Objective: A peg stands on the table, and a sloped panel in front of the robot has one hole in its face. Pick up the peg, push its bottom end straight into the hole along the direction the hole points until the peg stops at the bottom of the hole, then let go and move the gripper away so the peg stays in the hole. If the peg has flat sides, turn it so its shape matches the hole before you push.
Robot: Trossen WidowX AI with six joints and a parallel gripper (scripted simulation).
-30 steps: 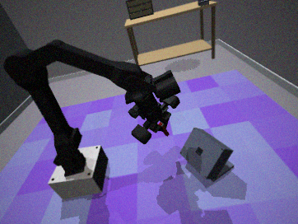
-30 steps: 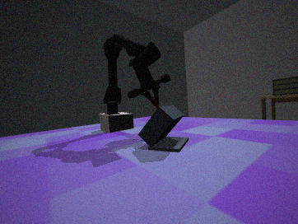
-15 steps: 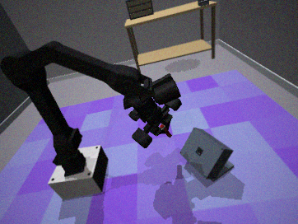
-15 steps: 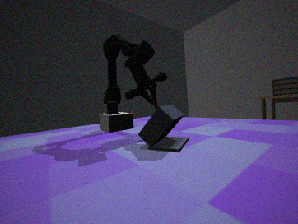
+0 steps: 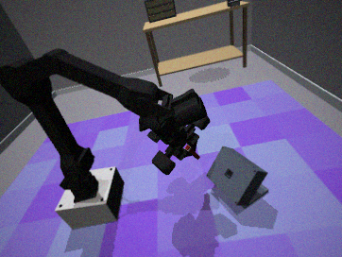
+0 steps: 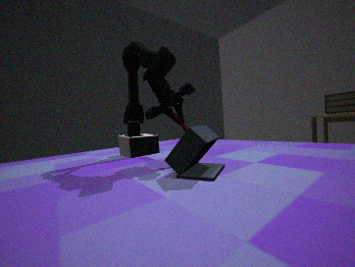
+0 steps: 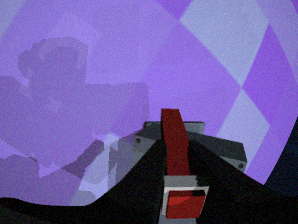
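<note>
My gripper tip is now 100 mm short of the sloped grey panel, 70 mm to the left of it and 70 mm above it. From my gripper tip the other things lie so: red peg (10 mm behind, 10 mm above); grey foot plate (120 mm ahead, 60 mm to the right, 130 mm below).
</note>
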